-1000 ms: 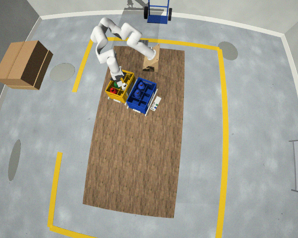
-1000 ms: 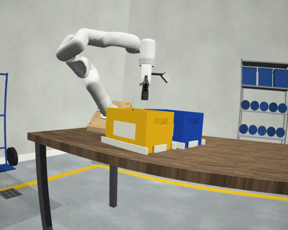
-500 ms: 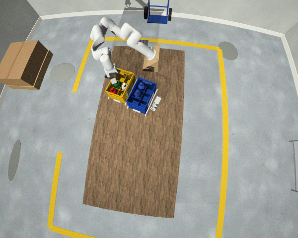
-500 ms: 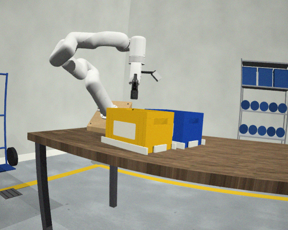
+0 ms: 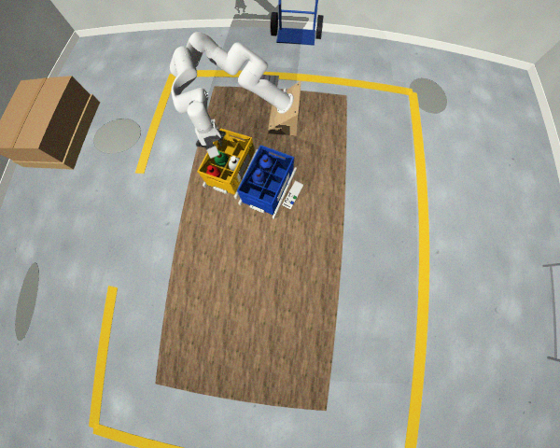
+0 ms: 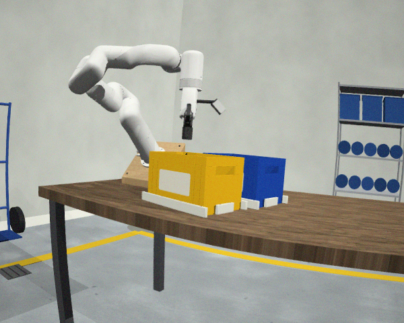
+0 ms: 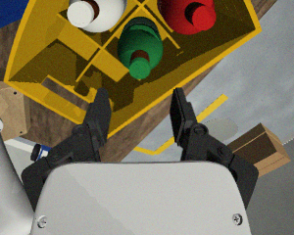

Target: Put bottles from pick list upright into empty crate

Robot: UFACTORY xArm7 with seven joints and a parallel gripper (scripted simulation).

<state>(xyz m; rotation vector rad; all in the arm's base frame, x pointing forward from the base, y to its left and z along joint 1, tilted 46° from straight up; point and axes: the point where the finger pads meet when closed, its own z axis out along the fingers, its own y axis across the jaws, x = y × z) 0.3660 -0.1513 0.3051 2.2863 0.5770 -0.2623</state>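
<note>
The green-label bottle lies 15 cm below my hand. Round my hand: white-label bottle 15 cm below, 9 cm to the left, 3 cm ahead; then red-label bottle 15 cm below, 9 cm ahead, 3 cm to the right; then yellow crate 16 cm below, 4 cm to the left, 1 cm ahead.
</note>
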